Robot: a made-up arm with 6 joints. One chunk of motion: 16 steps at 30 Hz.
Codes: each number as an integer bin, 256 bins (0 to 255) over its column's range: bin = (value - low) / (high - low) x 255, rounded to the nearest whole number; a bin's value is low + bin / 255 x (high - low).
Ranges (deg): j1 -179.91..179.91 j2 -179.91..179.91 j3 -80..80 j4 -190.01..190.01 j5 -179.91..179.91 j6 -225.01..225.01
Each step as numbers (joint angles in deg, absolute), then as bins.
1 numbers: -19.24 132.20 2.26 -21.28 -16.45 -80.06
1 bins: 114 221 131 113 116 82
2 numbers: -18.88 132.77 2.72 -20.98 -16.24 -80.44
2 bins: 114 222 132 113 116 82
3 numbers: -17.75 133.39 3.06 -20.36 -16.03 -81.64
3 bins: 115 222 132 114 116 81
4 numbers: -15.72 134.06 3.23 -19.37 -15.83 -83.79
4 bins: 116 223 133 115 116 80
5 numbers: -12.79 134.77 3.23 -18.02 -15.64 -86.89
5 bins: 118 223 133 115 116 78
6 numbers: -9.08 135.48 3.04 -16.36 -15.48 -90.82
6 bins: 121 224 132 117 117 76
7 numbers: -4.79 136.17 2.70 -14.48 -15.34 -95.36
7 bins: 124 224 132 118 117 73
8 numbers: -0.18 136.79 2.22 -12.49 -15.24 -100.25
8 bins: 127 224 131 119 117 71
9 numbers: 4.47 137.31 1.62 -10.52 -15.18 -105.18
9 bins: 131 225 130 120 117 68
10 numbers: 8.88 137.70 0.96 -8.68 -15.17 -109.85
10 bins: 134 225 129 122 117 65
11 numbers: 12.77 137.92 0.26 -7.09 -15.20 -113.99
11 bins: 137 225 128 123 117 63
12 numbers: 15.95 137.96 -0.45 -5.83 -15.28 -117.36
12 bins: 139 225 127 124 117 61
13 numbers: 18.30 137.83 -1.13 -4.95 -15.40 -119.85
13 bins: 140 225 126 124 117 60
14 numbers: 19.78 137.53 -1.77 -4.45 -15.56 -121.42
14 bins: 142 225 125 125 116 59
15 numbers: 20.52 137.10 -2.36 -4.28 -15.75 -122.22
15 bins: 142 225 124 125 116 58
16 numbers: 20.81 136.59 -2.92 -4.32 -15.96 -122.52
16 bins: 142 224 123 125 116 58
